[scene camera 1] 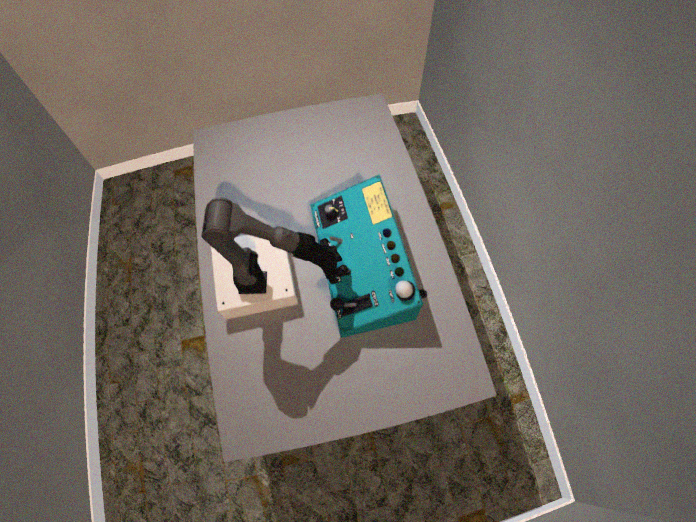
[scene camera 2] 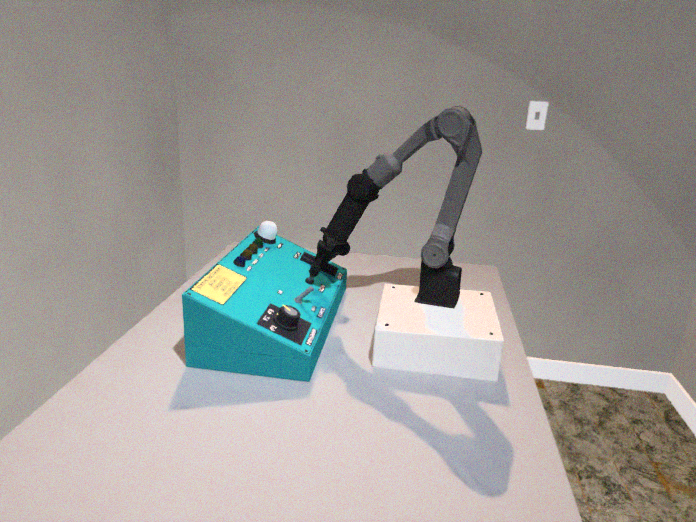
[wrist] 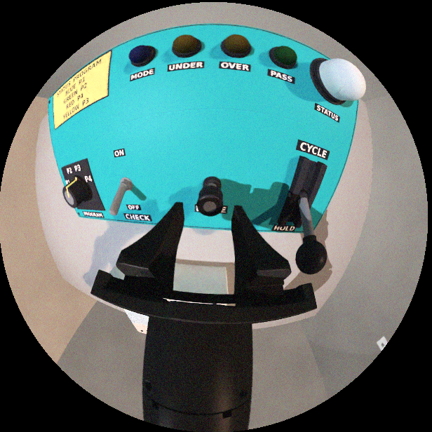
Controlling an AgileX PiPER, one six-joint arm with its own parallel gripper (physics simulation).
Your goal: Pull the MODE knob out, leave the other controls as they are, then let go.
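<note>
The MODE knob (wrist: 210, 194) is a black stepped knob standing out from the sloped face of the teal control box (scene camera 1: 368, 247) (scene camera 2: 241, 337) (wrist: 200, 115), at the lower middle in the wrist view; its label is partly hidden behind it. My gripper (scene camera 1: 339, 275) (scene camera 2: 315, 272) (wrist: 207, 211) is open, with one fingertip to the left and one to the right of the knob's outer end in the wrist view. A gap shows between the knob and each finger. In both scene views the gripper is low at the box face and largely hides the knob.
The CYCLE lever (scene camera 1: 337, 305) (wrist: 311, 256) stands close right of the right finger in the wrist view. The CHECK toggle (scene camera 1: 336, 241) (scene camera 2: 304, 294) (wrist: 120, 195) and PROGRAM dial (scene camera 1: 330, 211) (scene camera 2: 288, 318) (wrist: 75, 194) are to the left. Several lamps and a white STATUS dome (scene camera 1: 404, 289) (scene camera 2: 267, 230) (wrist: 342, 80) line the upper edge.
</note>
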